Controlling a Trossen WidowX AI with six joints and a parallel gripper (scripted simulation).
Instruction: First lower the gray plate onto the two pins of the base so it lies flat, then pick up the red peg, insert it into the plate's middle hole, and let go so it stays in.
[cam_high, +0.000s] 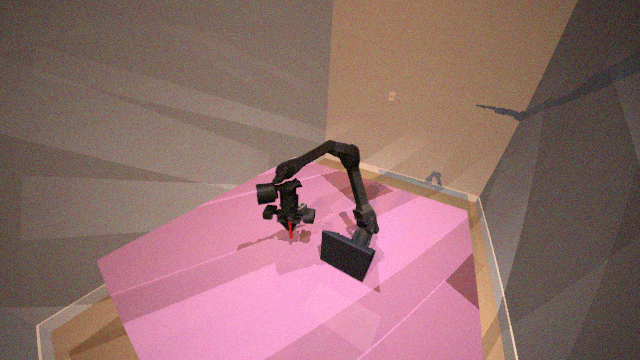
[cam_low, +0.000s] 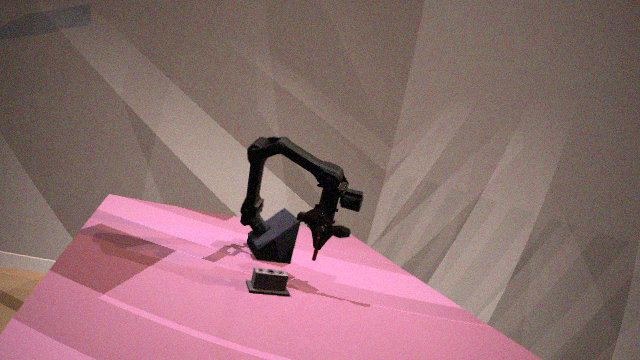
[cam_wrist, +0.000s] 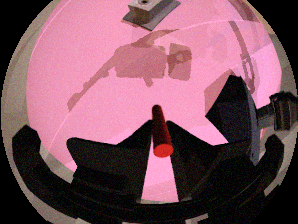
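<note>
Now: gripper tip 18 cm to the left of the thick gray plate, 9 cm short of it and 6 cm above it. From my gripper tip the other things lie so: flat gray base (18 cm to the right, 10 cm below, 9 cm ahead); then red peg (right at my gripper tip).
</note>
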